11 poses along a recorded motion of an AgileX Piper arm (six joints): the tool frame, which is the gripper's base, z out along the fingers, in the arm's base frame.
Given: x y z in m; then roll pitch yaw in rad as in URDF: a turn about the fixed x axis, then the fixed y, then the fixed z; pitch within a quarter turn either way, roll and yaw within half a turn.
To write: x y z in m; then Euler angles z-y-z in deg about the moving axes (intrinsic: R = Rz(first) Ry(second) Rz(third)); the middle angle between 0 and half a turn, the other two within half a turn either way. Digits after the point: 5 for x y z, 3 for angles.
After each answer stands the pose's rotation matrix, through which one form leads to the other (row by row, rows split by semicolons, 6 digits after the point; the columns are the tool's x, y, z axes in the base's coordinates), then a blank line. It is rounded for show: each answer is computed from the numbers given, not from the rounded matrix.
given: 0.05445 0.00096 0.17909 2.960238 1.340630 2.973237
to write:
0.05445 0.00096 0.17909 1.020 102.967 2.420
-0.224914 -0.008309 0.974343; 0.038227 0.999119 0.017345; -0.973628 0.041148 -0.224398

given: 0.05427 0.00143 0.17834 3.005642 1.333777 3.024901
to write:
0.05427 0.00143 0.17834 1.325 103.453 1.875
-0.233209 -0.015494 0.972303; 0.027338 0.999373 0.022483; -0.972042 0.031824 -0.232640

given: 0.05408 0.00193 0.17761 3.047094 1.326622 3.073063
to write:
0.05408 0.00193 0.17761 1.652 103.926 1.347
-0.241188 -0.023174 0.970202; 0.016554 0.999471 0.027988; -0.970337 0.022812 -0.240677

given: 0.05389 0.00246 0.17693 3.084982 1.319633 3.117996
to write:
0.05389 0.00246 0.17693 1.996 104.367 0.832
-0.248462 -0.031233 0.968138; 0.005864 0.999413 0.033747; -0.968624 0.014062 -0.248133

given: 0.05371 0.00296 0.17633 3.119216 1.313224 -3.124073
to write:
0.05371 0.00296 0.17633 2.330 104.754 0.338
-0.254695 -0.039148 0.966229; -0.004463 0.999217 0.039308; -0.967011 0.005700 -0.254670

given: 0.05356 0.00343 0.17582 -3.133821 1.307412 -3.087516
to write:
0.05356 0.00343 0.17582 2.637 105.090 -0.120
-0.259969 -0.046556 0.964494; -0.014072 0.998914 0.044425; -0.965514 -0.002023 -0.260342

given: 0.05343 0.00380 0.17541 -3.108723 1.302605 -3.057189
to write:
0.05343 0.00380 0.17541 2.883 105.358 -0.517
-0.264045 -0.052682 0.963071; -0.022339 0.998573 0.048499; -0.964252 -0.008708 -0.264845

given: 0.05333 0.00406 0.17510 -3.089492 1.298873 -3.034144
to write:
0.05333 0.00406 0.17510 3.058 105.558 -0.832
-0.267036 -0.057222 0.961986; -0.028804 0.998263 0.051385; -0.963256 -0.013987 -0.268220

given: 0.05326 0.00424 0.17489 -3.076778 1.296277 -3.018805
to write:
0.05326 0.00424 0.17489 3.178 105.695 -1.045
-0.269043 -0.060348 0.961236; -0.033202 0.998023 0.053364; -0.962556 -0.017558 -0.270515

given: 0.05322 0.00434 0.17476 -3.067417 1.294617 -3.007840
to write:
0.05322 0.00434 0.17476 3.247 105.779 -1.203
-0.270246 -0.062325 0.960772; -0.036363 0.997851 0.054502; -0.962104 -0.020208 -0.271932

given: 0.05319 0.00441 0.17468 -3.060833 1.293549 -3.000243
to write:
0.05319 0.00441 0.17468 3.289 105.832 -1.315
-0.270979 -0.063603 0.960482; -0.038560 0.997731 0.055191; -0.961813 -0.022081 -0.272817

